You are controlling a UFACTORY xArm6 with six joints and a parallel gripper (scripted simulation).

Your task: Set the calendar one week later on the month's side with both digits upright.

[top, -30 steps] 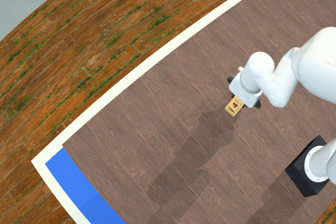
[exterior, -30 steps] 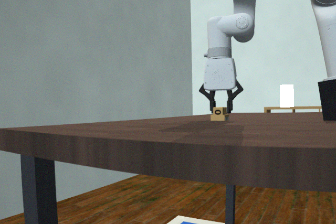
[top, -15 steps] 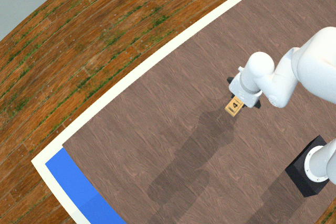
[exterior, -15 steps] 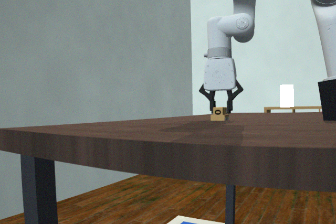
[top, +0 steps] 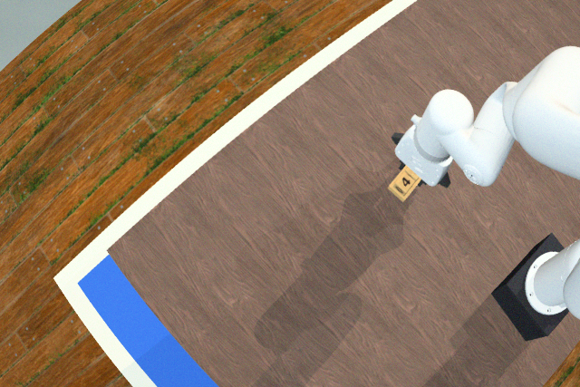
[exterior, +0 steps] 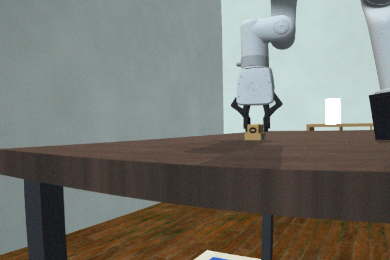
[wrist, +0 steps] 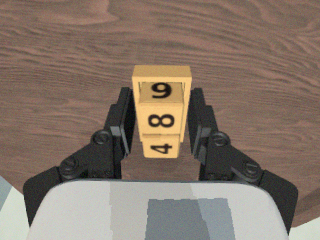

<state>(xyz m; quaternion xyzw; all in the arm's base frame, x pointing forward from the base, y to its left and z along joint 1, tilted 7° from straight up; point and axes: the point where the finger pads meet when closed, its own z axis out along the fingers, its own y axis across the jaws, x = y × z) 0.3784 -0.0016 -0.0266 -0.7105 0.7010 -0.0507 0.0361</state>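
My gripper is now 1 cm above the wooden cube. Also, from my hand: tray 2 cm to the left, 3 cm below.
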